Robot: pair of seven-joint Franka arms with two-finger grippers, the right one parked.
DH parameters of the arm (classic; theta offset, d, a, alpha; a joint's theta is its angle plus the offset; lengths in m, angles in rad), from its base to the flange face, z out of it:
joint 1: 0 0.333 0 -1.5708
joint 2: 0 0 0 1.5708
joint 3: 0 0.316 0.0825 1.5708
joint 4: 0 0 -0.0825 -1.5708
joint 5: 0 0.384 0 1.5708
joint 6: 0 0 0.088 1.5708
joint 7: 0 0.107 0 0
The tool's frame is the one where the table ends.
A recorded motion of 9 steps. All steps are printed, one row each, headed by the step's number.
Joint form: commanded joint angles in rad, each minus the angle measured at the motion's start. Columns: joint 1, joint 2, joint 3, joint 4, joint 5, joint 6, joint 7.
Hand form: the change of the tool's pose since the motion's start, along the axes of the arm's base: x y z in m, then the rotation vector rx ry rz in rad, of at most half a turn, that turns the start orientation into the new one. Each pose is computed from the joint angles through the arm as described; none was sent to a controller.
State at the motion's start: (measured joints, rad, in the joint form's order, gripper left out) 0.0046 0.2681 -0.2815 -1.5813 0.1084 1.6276 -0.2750
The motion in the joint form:
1: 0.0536 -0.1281 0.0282 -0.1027 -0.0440 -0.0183 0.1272
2: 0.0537 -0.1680 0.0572 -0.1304 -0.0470 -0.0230 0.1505
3: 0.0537 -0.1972 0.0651 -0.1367 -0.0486 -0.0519 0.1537
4: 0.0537 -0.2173 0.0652 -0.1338 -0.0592 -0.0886 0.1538
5: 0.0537 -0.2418 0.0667 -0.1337 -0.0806 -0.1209 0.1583
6: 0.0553 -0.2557 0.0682 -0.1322 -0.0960 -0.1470 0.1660
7: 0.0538 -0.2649 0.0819 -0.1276 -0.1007 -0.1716 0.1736
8: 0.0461 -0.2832 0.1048 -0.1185 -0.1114 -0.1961 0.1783
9: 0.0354 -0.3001 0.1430 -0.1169 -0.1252 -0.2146 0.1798
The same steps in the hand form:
1: -0.0276 0.0432 0.0258 -0.0284 0.0102 -0.0369
2: -0.0360 0.0588 0.0348 -0.0241 0.0046 -0.0307
3: -0.0449 0.0634 0.0462 -0.0180 0.0106 -0.0245
4: -0.0530 0.0629 0.0561 -0.0216 0.0254 -0.0207
5: -0.0621 0.0618 0.0673 -0.0367 0.0362 -0.0188
6: -0.0681 0.0621 0.0737 -0.0489 0.0493 -0.0203
7: -0.0718 0.0683 0.0791 -0.0520 0.0607 -0.0143
8: -0.0772 0.0751 0.0913 -0.0611 0.0589 -0.0026
9: -0.0819 0.0880 0.0998 -0.0742 0.0595 0.0245

